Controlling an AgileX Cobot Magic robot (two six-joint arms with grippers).
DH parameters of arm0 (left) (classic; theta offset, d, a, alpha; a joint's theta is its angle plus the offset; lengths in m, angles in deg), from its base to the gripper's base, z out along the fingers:
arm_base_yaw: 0 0.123 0 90
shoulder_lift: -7.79 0 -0.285 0
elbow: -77.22 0 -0.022 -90
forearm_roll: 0 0.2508 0 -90
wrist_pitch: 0 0 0.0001 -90
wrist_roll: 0 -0.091 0 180
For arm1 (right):
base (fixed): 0 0 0 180
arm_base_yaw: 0 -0.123 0 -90
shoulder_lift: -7.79 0 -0.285 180
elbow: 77.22 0 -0.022 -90
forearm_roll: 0 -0.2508 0 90
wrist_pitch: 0 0 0.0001 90
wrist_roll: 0 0.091 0 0
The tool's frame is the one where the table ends.
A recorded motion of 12 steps. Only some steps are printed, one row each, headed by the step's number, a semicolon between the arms.
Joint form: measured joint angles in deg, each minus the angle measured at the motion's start. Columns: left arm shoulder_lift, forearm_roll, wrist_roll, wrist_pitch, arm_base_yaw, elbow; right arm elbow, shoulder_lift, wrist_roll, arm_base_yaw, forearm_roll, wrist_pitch.
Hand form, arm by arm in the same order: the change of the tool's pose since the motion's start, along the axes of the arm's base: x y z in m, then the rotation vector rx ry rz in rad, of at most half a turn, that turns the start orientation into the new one. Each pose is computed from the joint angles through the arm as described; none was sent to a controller.
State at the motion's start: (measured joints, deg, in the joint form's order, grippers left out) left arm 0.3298 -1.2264 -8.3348 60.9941 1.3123 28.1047; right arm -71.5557 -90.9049 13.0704 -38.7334 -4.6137 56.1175
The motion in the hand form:
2: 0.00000 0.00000 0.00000 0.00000 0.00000 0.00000; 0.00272 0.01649 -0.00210 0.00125 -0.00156 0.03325
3: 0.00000 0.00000 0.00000 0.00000 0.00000 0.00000; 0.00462 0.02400 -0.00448 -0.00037 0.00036 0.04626
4: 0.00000 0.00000 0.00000 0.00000 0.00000 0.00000; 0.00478 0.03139 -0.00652 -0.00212 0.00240 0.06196
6: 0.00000 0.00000 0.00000 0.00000 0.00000 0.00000; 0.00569 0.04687 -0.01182 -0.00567 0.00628 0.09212
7: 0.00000 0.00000 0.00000 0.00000 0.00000 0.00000; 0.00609 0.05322 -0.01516 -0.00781 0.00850 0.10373
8: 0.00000 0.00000 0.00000 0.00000 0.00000 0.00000; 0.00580 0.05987 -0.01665 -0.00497 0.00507 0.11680
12: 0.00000 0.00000 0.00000 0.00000 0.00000 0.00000; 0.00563 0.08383 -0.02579 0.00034 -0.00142 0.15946
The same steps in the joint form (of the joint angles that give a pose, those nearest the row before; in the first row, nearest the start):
2: 0.00 0.00 0.00 0.00 0.00 0.00; -2.60 -2.58 0.00 -1.91 0.00 -0.10
3: 0.00 0.00 0.00 0.00 0.00 0.00; -3.80 -3.98 0.00 -2.66 0.00 -0.15
4: 0.00 0.00 0.00 0.00 0.00 0.00; -4.77 -5.11 0.00 -3.56 0.00 -0.15
6: 0.00 0.00 0.00 0.00 0.00 0.00; -6.89 -7.66 0.00 -5.30 0.00 -0.28
7: 0.00 0.00 0.00 0.00 0.00 0.00; -7.64 -8.78 0.00 -5.98 0.00 -0.48
8: 0.00 0.00 0.00 0.00 0.00 0.00; -8.48 -9.68 0.00 -6.75 0.00 -0.79
12: 0.00 0.00 0.00 0.00 0.00 0.00; -11.54 -13.42 0.00 -9.29 0.00 -1.96

